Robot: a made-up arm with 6 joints. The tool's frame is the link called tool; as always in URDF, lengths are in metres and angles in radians. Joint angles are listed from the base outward. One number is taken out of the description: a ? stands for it. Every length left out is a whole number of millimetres.
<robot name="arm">
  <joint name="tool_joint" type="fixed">
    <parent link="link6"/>
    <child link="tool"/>
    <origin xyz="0.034 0.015 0" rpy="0.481 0.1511 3.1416"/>
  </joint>
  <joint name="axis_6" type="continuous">
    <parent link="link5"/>
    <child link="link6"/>
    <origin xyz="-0.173 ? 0" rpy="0.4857 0.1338 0.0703"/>
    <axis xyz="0 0 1"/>
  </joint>
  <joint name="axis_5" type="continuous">
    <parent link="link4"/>
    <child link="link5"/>
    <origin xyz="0.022 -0.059 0" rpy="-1.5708 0 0.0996"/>
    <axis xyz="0 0 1"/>
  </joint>
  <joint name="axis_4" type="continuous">
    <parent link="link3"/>
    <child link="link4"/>
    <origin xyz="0.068 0.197 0" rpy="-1.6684 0 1.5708"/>
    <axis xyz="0 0 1"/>
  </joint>
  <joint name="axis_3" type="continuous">
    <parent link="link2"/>
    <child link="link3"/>
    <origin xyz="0.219 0.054 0" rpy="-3.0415 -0.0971 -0.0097"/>
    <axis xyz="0 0 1"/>
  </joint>
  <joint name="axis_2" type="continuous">
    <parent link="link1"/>
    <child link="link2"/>
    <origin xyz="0.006 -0.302 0" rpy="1.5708 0 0"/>
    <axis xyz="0 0 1"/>
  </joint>
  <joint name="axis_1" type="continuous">
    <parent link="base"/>
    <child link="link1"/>
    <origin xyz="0.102 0.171 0.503" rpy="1.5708 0 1.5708"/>
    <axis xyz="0 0 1"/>
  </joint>
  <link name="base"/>
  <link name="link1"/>
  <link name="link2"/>
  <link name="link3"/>
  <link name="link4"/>
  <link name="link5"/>
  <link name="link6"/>
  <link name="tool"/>
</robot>
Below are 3 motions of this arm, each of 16 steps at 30 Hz.
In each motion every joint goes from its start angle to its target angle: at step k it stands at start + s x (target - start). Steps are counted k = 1, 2, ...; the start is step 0. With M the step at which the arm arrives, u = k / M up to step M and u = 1 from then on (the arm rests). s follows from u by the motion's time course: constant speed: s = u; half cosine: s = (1 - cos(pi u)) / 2; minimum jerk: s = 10 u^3 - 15 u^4 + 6 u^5.
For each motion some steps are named. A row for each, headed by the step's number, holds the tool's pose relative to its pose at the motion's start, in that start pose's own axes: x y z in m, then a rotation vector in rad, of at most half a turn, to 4 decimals.
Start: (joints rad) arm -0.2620 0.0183 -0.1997 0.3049 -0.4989 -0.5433
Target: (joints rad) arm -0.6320 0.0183 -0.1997 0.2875 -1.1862 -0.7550
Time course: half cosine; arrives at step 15
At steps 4, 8, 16:
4: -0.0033 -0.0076 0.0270 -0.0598 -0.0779 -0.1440
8: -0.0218 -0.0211 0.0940 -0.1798 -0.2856 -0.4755
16: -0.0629 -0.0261 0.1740 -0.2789 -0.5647 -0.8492

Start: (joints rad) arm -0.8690 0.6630 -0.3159 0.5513 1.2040 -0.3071
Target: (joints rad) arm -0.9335 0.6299 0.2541 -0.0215 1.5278 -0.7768
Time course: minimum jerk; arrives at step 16
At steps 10, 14, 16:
10: 0.0995 0.0384 0.0247 -0.2083 -0.5483 -0.3779
14: 0.1362 0.0403 0.0336 -0.3111 -0.7146 -0.5116
16: 0.1384 0.0402 0.0341 -0.3179 -0.7243 -0.5197

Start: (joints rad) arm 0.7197 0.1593 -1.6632 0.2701 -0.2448 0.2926
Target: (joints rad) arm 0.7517 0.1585 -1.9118 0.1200 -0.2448 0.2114
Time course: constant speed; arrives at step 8
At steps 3, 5, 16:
3: 0.0121 -0.0080 0.0089 -0.0402 -0.0748 0.0524
5: 0.0202 -0.0121 0.0151 -0.0635 -0.1247 0.0891
16: 0.0324 -0.0168 0.0249 -0.0931 -0.1994 0.1465

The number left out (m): 0.02
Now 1 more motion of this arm.
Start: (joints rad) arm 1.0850 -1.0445 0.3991 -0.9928 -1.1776 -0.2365
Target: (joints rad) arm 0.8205 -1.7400 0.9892 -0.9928 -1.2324 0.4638
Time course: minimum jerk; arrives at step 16
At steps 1, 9, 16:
1: -0.0002 -0.0005 0.0009 -0.0001 -0.0018 -0.0002
9: -0.1349 -0.1385 0.1970 -0.0705 -0.4572 -0.1354
16: -0.2699 -0.1970 0.2446 -0.1505 -0.6764 -0.3023

